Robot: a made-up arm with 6 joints. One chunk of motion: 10 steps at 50 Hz.
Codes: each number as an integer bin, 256 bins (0 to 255) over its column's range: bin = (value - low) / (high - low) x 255, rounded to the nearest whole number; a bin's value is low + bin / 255 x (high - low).
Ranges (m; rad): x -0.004..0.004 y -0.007..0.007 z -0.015..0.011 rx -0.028..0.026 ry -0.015..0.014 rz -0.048..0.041
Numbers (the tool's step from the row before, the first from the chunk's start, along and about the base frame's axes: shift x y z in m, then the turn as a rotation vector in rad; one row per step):
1: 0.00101 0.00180 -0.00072 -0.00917 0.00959 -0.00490
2: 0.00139 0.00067 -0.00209 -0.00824 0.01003 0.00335
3: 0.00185 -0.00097 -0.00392 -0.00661 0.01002 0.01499
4: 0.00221 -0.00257 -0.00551 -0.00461 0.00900 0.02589
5: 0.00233 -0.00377 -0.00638 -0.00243 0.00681 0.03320
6: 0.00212 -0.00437 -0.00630 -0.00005 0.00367 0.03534
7: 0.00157 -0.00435 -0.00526 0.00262 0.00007 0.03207
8: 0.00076 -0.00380 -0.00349 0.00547 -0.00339 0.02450
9: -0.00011 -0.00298 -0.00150 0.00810 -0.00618 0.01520
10: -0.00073 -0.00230 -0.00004 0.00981 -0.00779 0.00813
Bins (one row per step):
1: 160 160 140 89 216 123
2: 172 140 127 93 220 147
3: 186 110 109 101 220 180
4: 198 81 93 110 211 212
5: 202 59 85 121 192 233
6: 195 48 85 132 164 239
7: 178 48 96 145 133 229
8: 152 58 113 158 102 208
9: 124 73 132 170 78 181
10: 104 86 147 179 63 161

